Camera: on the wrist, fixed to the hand. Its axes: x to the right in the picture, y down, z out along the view.
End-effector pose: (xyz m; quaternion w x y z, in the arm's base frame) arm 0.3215 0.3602 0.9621 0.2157 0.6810 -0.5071 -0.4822
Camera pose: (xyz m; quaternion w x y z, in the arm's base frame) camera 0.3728 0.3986 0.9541 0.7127 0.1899 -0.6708 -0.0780
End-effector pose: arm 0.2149 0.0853 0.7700 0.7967 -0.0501 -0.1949 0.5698
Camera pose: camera 0.2601 0.0465 0.7452 0.1765 -0.4404 0.0175 0.8801
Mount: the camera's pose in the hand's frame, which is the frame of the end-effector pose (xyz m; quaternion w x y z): -0.0299 -0.0461 -0.0339 0.6608 -0.1605 0.2552 0.6874
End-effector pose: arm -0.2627 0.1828 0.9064 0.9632 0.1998 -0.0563 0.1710
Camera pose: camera -0.2731 0.1476 0.8533 0.5653 -0.1049 0.0438 0.8170
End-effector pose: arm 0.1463 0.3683 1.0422 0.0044 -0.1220 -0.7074 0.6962
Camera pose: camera 0.1736 0.3963 1.0936 0.3147 0.7452 0.4942 -0.3184
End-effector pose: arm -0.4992 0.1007 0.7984 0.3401 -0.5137 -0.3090 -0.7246
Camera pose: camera -0.5475 0.1056 0.7558 0.7192 -0.4215 0.3520 -0.4257
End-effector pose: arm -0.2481 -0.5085 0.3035 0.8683 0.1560 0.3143 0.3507
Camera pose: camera -0.2634 -0.5604 0.2683 0.2775 0.0903 0.2657 0.9188
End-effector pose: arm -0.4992 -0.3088 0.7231 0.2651 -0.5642 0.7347 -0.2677
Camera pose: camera -0.4843 -0.2867 0.7819 0.0811 0.1580 0.9839 -0.0207
